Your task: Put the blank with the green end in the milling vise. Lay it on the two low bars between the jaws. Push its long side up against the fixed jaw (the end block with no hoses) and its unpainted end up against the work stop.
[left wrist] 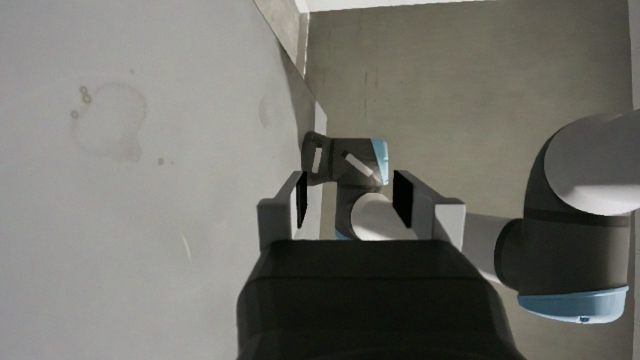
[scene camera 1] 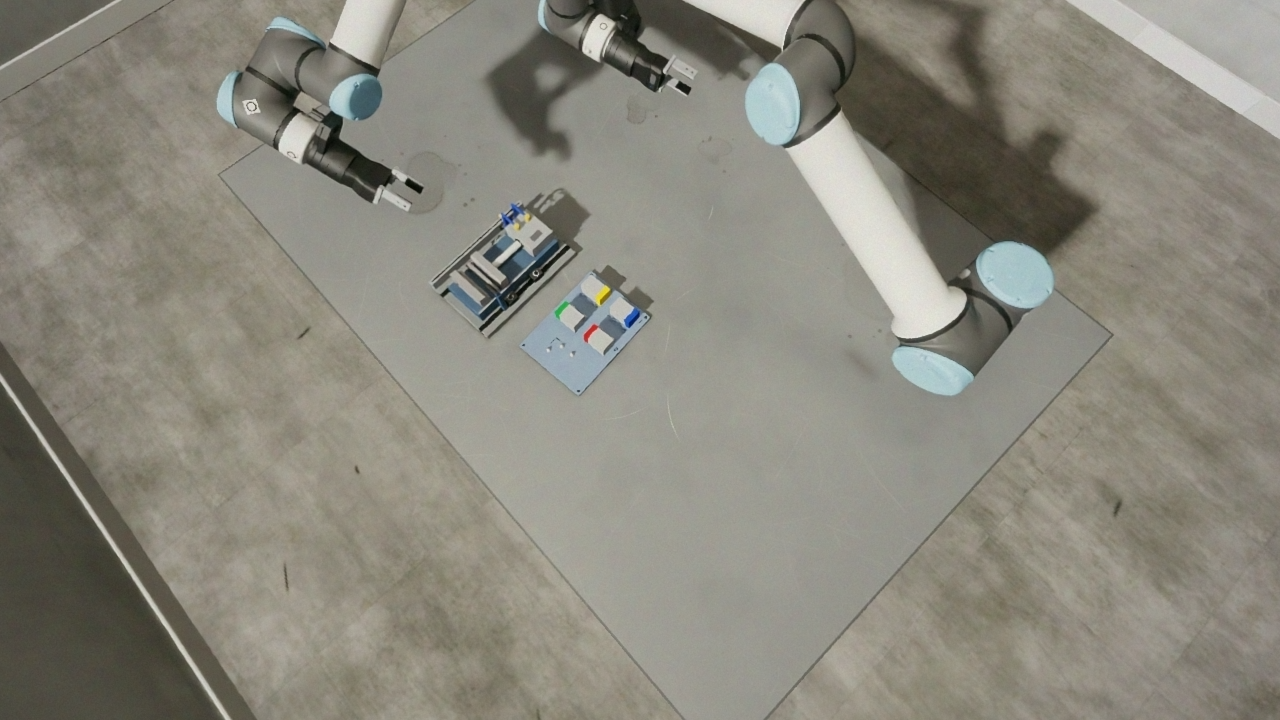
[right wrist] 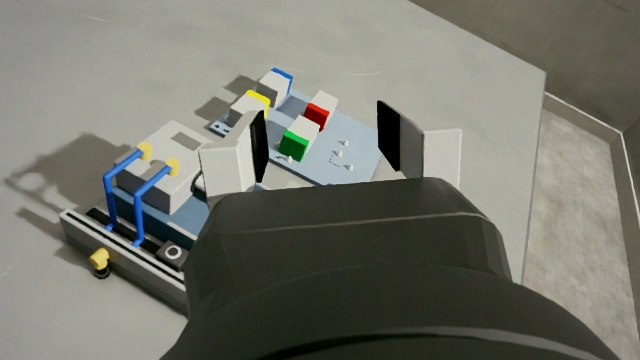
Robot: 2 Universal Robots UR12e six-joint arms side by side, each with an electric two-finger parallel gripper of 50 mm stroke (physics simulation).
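Note:
The blank with the green end (scene camera 1: 571,316) (right wrist: 295,144) lies on the light blue board (scene camera 1: 577,376) (right wrist: 352,127), its green end facing the board's pin side. The vise stands beside the board. Its block with blue hoses (scene camera 1: 534,234) (right wrist: 170,165) is at one end and the hose-free fixed jaw (scene camera 1: 461,291) at the other; the right gripper's body hides much of it in the right wrist view. The bars and work stop are hard to make out. My right gripper (scene camera 1: 415,197) (right wrist: 322,129) is open, away from vise and board. My left gripper (scene camera 1: 689,79) (left wrist: 349,188) is open, far from both.
Blanks with yellow (scene camera 1: 595,288) (right wrist: 247,107), red (scene camera 1: 599,338) (right wrist: 322,107) and blue (scene camera 1: 624,311) (right wrist: 275,85) ends lie on the same board near the green one. White pins (scene camera 1: 561,343) (right wrist: 340,153) stand at its other end. Blue hoses (scene camera 1: 512,214) (right wrist: 137,200) rise beside the vise.

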